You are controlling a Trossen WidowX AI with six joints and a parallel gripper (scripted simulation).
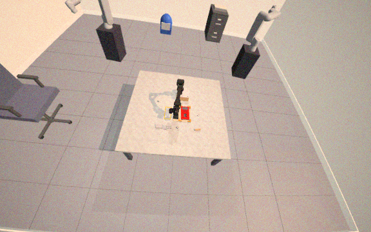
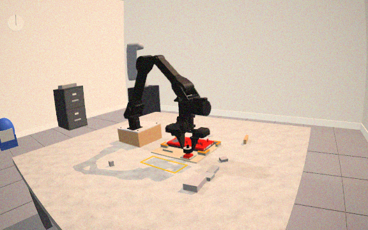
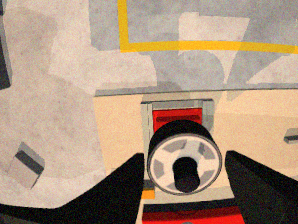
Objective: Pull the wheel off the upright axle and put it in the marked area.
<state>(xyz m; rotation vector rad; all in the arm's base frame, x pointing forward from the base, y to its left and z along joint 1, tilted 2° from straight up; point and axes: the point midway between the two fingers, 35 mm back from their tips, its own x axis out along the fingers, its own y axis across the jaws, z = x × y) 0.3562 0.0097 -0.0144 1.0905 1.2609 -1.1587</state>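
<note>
Now: gripper tip right at the wheel.
</note>
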